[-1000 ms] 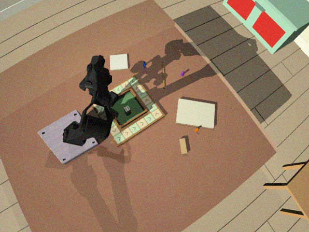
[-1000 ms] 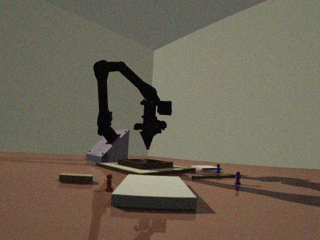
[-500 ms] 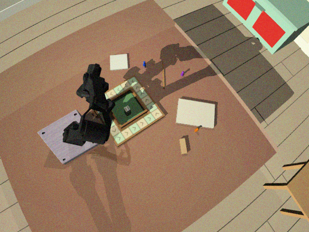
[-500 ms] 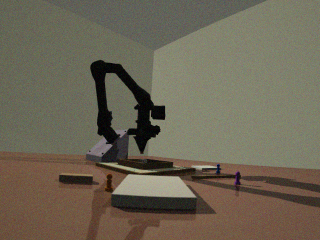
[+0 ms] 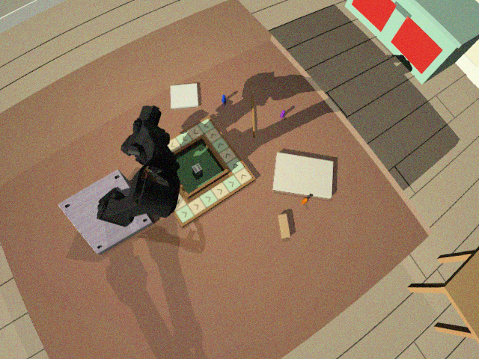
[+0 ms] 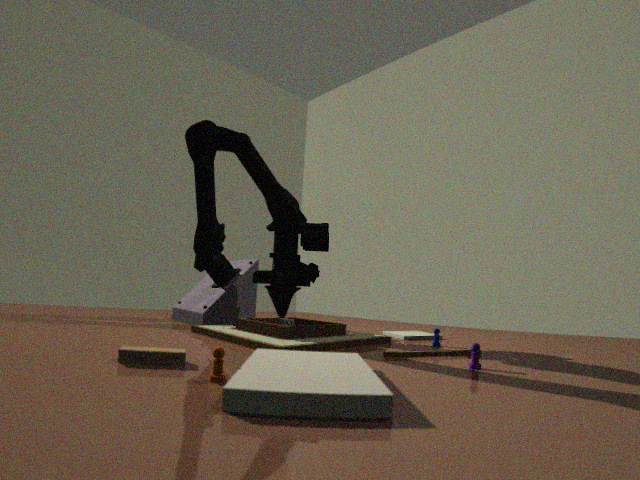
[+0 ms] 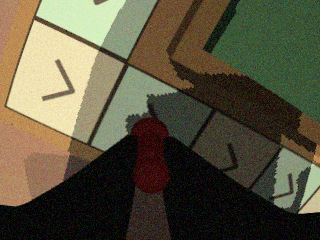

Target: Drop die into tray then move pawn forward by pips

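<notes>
My gripper tip is now 10 mm below the red pawn. Also, from my gripper tip: wooden stick: 390 mm ahead, 40 mm to the right, 30 mm below; then blue pawn: 350 mm ahead, 70 mm to the left, 20 mm below; then white die: 100 mm ahead, 90 mm to the right, 10 mm below.
</notes>
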